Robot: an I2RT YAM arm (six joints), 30 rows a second.
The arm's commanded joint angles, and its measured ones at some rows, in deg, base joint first. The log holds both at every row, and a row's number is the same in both.
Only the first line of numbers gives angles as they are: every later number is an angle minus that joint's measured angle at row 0.
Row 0, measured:
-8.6 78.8 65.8 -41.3 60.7 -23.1
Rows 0 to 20, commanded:
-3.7 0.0 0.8 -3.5 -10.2 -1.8
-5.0 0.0 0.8 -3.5 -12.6 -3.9
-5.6 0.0 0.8 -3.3 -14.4 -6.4
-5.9 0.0 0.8 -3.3 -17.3 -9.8
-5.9 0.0 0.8 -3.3 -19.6 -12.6
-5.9 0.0 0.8 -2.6 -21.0 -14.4
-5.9 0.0 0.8 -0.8 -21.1 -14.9
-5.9 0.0 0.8 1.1 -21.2 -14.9
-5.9 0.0 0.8 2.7 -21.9 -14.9
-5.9 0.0 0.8 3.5 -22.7 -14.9
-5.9 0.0 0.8 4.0 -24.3 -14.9
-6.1 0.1 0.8 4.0 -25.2 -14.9
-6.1 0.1 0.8 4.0 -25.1 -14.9
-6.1 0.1 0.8 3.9 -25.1 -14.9
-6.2 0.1 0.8 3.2 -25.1 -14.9
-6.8 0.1 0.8 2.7 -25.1 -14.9
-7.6 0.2 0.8 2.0 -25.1 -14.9
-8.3 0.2 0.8 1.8 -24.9 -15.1
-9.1 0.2 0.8 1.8 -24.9 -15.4
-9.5 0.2 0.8 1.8 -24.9 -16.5
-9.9 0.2 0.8 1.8 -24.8 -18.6
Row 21, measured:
-9.0 0.0 0.1 1.7 -24.7 -15.2
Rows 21 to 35, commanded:
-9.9 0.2 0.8 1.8 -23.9 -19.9
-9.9 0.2 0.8 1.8 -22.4 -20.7
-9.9 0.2 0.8 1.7 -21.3 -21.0
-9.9 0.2 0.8 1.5 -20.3 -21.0
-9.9 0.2 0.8 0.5 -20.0 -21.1
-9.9 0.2 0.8 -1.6 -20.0 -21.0
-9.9 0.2 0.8 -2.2 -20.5 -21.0
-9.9 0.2 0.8 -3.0 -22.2 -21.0
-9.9 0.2 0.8 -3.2 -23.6 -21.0
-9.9 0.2 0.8 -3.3 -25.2 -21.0
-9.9 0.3 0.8 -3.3 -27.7 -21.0
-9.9 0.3 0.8 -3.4 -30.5 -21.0
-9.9 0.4 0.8 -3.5 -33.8 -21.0
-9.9 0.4 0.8 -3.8 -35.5 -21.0
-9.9 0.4 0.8 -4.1 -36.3 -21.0
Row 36, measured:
-9.7 0.0 0.2 -3.5 -30.2 -21.2
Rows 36 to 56, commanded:
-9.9 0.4 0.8 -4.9 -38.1 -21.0
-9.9 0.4 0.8 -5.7 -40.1 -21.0
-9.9 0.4 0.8 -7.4 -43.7 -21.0
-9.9 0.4 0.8 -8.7 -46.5 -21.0
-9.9 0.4 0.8 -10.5 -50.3 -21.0
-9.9 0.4 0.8 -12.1 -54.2 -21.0
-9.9 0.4 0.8 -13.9 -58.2 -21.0
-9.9 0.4 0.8 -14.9 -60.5 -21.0
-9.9 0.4 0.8 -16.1 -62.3 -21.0
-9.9 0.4 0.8 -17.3 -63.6 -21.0
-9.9 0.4 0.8 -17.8 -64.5 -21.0
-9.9 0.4 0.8 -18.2 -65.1 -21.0
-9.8 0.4 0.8 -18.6 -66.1 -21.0
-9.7 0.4 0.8 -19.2 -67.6 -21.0
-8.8 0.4 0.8 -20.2 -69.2 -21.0
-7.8 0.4 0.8 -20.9 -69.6 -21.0
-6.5 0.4 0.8 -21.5 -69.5 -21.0
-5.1 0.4 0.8 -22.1 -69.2 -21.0
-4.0 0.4 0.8 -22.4 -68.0 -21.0
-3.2 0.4 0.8 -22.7 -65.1 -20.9
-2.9 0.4 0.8 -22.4 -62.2 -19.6
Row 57, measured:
-4.2 0.0 0.3 -22.3 -66.9 -21.1
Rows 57 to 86, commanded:
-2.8 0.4 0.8 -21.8 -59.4 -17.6
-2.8 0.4 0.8 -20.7 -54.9 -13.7
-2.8 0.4 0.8 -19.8 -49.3 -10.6
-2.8 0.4 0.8 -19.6 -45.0 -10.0
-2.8 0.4 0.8 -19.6 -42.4 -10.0
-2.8 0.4 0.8 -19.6 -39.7 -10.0
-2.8 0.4 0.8 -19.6 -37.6 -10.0
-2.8 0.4 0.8 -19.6 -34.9 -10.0
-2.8 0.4 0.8 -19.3 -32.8 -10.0
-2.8 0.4 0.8 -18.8 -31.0 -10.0
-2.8 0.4 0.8 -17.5 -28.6 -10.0
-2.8 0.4 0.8 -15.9 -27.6 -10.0
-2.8 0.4 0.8 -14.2 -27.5 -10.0
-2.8 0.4 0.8 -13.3 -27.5 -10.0
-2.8 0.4 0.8 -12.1 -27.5 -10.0
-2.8 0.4 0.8 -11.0 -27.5 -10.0
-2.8 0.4 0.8 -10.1 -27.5 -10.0
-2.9 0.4 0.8 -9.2 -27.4 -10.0
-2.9 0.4 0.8 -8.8 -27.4 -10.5
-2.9 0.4 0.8 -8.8 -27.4 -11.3
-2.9 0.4 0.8 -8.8 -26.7 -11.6
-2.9 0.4 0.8 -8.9 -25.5 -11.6
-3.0 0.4 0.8 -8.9 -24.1 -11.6
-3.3 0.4 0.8 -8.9 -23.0 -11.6
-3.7 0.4 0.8 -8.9 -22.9 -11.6
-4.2 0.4 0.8 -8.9 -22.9 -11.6
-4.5 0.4 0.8 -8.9 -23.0 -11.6
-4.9 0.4 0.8 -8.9 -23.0 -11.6
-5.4 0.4 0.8 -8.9 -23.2 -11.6
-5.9 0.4 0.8 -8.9 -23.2 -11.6
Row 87, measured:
-4.8 0.0 0.3 -9.0 -24.2 -11.3
